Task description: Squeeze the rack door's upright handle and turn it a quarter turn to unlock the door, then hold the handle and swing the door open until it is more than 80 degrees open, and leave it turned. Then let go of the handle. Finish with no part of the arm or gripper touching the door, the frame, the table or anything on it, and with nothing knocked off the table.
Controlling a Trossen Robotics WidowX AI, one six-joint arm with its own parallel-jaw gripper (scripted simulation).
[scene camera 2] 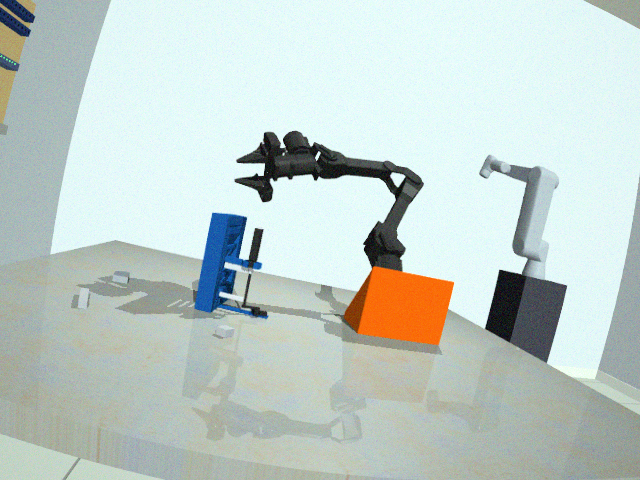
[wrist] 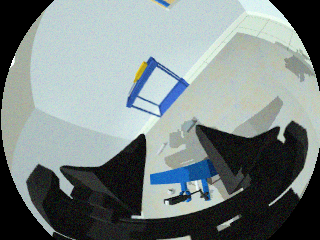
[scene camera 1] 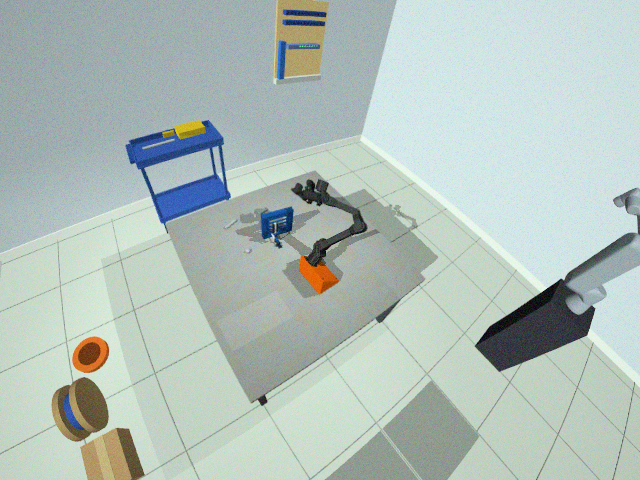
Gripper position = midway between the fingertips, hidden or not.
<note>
The gripper [scene camera 2: 235, 171] is open, holding nothing. Also in view: a blue rack [scene camera 2: 219, 226].
The gripper is seen too in the wrist view [wrist: 171, 133]. The blue rack also shows in the wrist view [wrist: 202, 170] and in scene camera 1 [scene camera 1: 289, 210].
</note>
